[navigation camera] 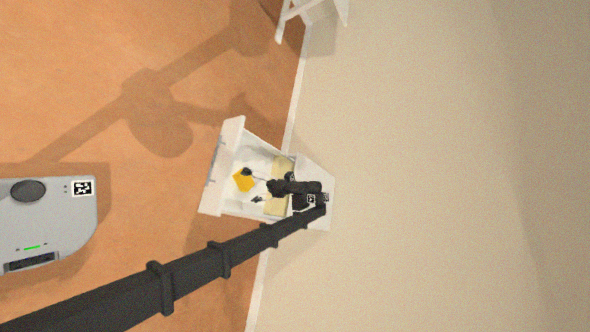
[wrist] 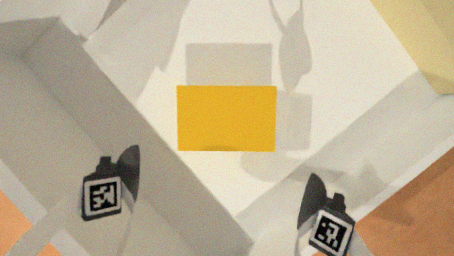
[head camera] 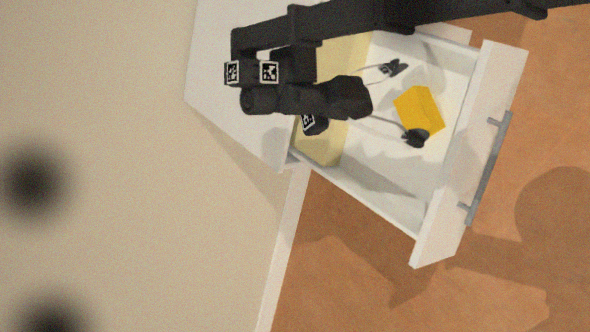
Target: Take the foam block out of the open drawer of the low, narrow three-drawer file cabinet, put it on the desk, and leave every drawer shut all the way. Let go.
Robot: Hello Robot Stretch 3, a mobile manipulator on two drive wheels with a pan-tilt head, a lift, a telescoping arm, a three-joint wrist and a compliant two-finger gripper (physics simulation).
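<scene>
The yellow foam block [head camera: 420, 110] [navigation camera: 243, 181] [wrist: 226, 118] is in the open drawer [head camera: 434, 227] [navigation camera: 231, 135] [wrist: 165, 185], near its front panel. The white file cabinet [head camera: 215, 65] [navigation camera: 312, 167] stands against the wall; its other drawers cannot be made out. My gripper [head camera: 406, 102] [navigation camera: 251, 185] [wrist: 221, 178] is open over the drawer, its fingers wide apart. In the wrist view the block lies ahead of the fingertips, between their lines, with a gap to both. In the head view one fingertip overlaps the block's near corner. The desk cannot be identified for certain.
A pale yellow piece [head camera: 320, 150] [navigation camera: 282, 165] [wrist: 440, 50] lies across the drawer's rear. My arm [head camera: 350, 20] [navigation camera: 190, 260] reaches over the cabinet. My base [navigation camera: 50, 215] stands on the floor before the drawer. White furniture legs [navigation camera: 281, 25] show near the wall.
</scene>
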